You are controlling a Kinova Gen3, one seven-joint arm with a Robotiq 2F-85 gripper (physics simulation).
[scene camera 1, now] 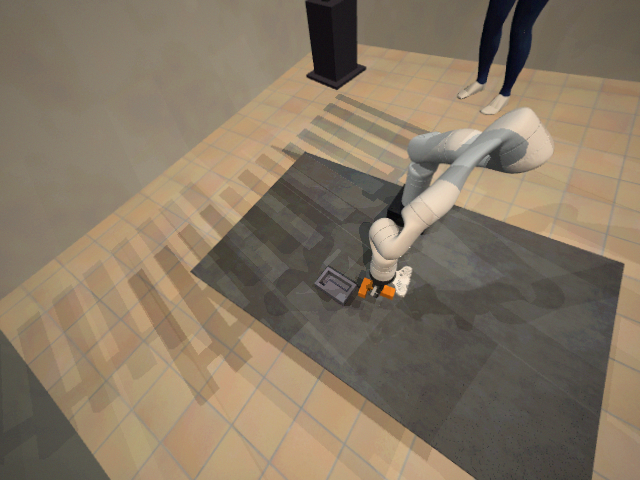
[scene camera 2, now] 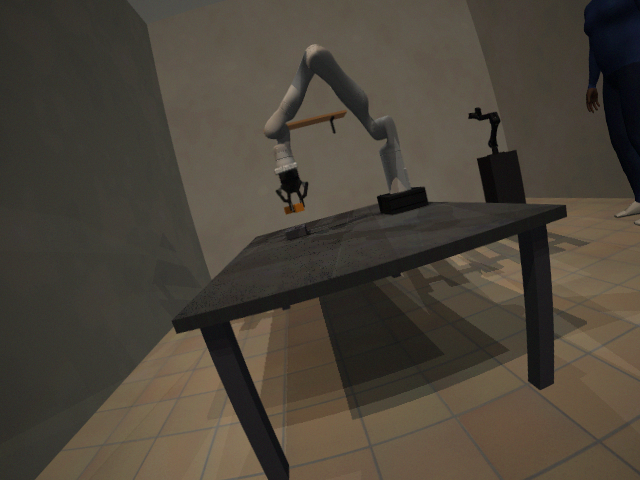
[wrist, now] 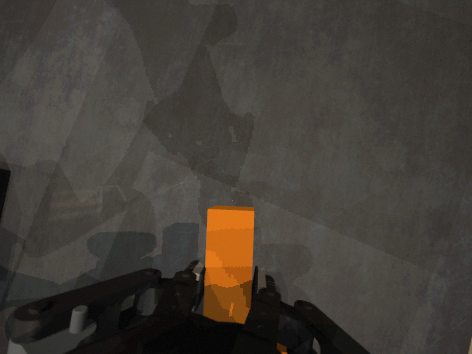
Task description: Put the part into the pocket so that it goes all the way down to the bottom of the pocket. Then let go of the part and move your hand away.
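Frame: origin at the arm's base, x ahead, y left, z up, level; centimetres.
Where they show: gripper, fingertip midpoint: (scene camera 1: 379,290) (scene camera 2: 298,210) (wrist: 231,273); arm's base at its link origin: (scene camera 2: 400,191).
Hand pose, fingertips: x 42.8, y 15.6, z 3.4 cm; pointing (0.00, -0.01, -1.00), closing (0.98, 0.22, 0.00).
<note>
Each offset is from my fingertips to the top centre of the thing. Level surfaces: height alone.
The part is an orange block @(dx +1.6, dy +0.1, dz +2.7 cm) (scene camera 1: 364,288) (scene camera 2: 287,210) (wrist: 230,245) with a bent outline in scene camera 1. My gripper (scene camera 1: 375,290) (scene camera 2: 296,207) (wrist: 231,273) is shut on its middle, and the part sticks out on both sides of the fingers. In scene camera 2 the part is in the air, above the table top. The grey pocket block @(dx +6.3, dy -15.8, dz -7.7 cm) (scene camera 1: 343,295) (scene camera 2: 296,233) stands on the table, left of the gripper in scene camera 1, with its recess facing up. The pocket does not show in the wrist view. The fingers hide the part's middle in scene camera 1.
The dark table @(dz -11.3 cm) (scene camera 1: 465,372) (scene camera 2: 361,248) carries the arm's black base (scene camera 2: 403,199), behind the gripper in scene camera 1. A dark pedestal (scene camera 1: 333,43) (scene camera 2: 502,178) and a standing person (scene camera 1: 518,49) (scene camera 2: 615,46) are beyond the table. Shadows cross the table.
</note>
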